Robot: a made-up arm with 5 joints.
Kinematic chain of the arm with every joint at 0, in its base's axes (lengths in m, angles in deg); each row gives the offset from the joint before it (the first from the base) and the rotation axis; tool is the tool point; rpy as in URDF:
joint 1: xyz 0 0 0.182 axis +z
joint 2: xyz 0 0 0 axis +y
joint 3: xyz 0.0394 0 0.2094 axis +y
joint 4: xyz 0.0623 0 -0.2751 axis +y
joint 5: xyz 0.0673 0 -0.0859 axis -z
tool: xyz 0 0 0 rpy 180 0 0
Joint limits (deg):
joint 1: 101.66..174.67
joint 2: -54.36..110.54
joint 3: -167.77..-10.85
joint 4: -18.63..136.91
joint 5: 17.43..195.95
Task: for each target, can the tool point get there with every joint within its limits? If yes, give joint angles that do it. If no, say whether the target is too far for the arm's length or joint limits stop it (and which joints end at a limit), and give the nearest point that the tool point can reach.
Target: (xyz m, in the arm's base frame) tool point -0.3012 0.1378 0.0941
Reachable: yes | joints 155.42 25.88 -69.87 98.87 56.37
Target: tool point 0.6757 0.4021 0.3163
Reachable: no: too far | nearest point 0.4837 -0.0451 0.4815 | short by 0.514 m
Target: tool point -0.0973 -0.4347 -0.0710
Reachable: no: joint limits stop it (at a limit: joint 1, joint 2) | nearest point 0.0400 -0.1938 -0.0205 | short by 0.282 m
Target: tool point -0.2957 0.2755 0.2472
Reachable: yes | joints 137.02 24.89 -102.32 116.44 52.38
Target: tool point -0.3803 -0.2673 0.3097
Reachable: no: joint limits stop it (at a limit: joint 1) | nearest point -0.3523 0.0329 0.3097 | short by 0.301 m
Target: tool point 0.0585 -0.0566 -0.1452
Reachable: yes | joints 135.97 96.20 -39.52 36.65 148.41
